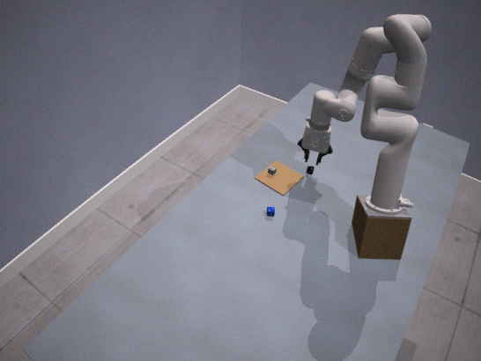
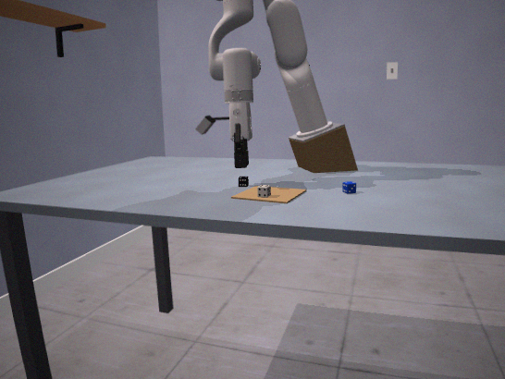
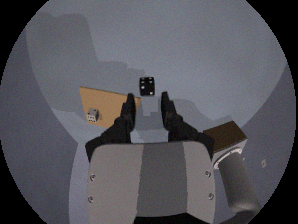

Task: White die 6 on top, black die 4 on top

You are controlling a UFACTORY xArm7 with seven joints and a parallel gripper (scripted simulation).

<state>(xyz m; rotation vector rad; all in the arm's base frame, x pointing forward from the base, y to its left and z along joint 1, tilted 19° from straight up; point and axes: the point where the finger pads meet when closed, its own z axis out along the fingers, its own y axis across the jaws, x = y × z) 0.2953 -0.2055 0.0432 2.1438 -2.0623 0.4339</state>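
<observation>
Right now the black die is 6 cm below my hand. The rest, counted from my hand: blue die: 8 cm ahead, 28 cm to the left, 6 cm below; then white die: 14 cm ahead, 7 cm to the left, 6 cm below; then mat: 10 cm ahead, 8 cm to the left, 7 cm below.
</observation>
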